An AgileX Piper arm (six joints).
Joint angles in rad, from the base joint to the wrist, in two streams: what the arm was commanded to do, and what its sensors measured. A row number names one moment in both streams.
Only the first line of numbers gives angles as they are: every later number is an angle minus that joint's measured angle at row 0.
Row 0, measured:
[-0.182, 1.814, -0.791, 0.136, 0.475, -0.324]
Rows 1 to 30, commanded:
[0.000, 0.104, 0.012, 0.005, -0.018, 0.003]
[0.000, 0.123, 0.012, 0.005, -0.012, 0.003]
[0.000, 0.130, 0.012, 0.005, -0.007, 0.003]
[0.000, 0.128, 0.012, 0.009, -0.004, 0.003]
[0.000, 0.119, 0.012, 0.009, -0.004, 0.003]
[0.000, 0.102, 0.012, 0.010, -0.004, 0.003]
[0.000, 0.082, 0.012, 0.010, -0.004, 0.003]
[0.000, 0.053, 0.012, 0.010, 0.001, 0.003]
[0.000, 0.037, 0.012, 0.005, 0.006, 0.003]
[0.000, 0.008, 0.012, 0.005, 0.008, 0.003]
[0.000, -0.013, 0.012, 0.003, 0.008, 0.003]
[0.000, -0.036, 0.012, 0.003, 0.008, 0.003]
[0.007, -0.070, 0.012, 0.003, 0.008, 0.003]
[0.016, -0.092, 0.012, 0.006, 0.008, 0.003]
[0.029, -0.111, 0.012, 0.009, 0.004, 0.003]
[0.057, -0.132, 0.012, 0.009, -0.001, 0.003]
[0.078, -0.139, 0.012, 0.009, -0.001, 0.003]
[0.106, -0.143, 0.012, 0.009, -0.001, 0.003]
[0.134, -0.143, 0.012, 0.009, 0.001, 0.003]
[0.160, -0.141, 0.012, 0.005, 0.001, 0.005]
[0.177, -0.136, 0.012, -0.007, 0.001, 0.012]
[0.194, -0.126, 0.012, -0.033, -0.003, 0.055]
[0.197, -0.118, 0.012, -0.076, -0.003, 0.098]
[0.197, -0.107, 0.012, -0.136, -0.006, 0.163]
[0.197, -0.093, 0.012, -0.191, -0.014, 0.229]
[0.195, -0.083, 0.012, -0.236, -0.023, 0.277]
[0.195, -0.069, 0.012, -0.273, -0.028, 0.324]
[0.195, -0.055, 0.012, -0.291, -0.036, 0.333]
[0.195, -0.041, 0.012, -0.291, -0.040, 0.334]
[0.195, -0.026, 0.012, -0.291, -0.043, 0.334]
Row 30, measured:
[0.193, -0.071, 0.009, -0.226, -0.015, 0.272]
